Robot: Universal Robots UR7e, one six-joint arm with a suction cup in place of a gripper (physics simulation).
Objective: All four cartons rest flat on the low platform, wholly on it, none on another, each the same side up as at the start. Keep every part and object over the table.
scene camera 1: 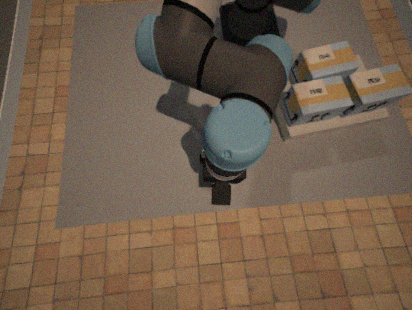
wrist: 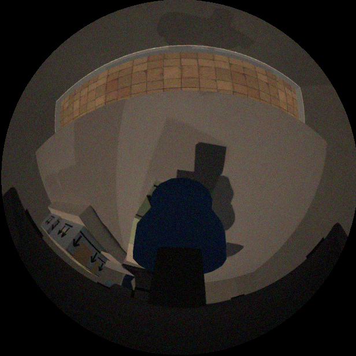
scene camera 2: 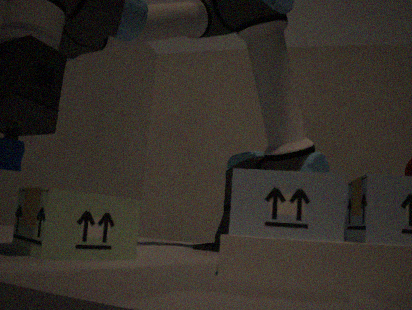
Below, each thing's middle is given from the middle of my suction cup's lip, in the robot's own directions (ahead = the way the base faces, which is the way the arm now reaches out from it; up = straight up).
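Low platform (scene camera 1: 337, 123): 340 mm to the left of my suction cup, 300 mm behind it, 90 mm below it.
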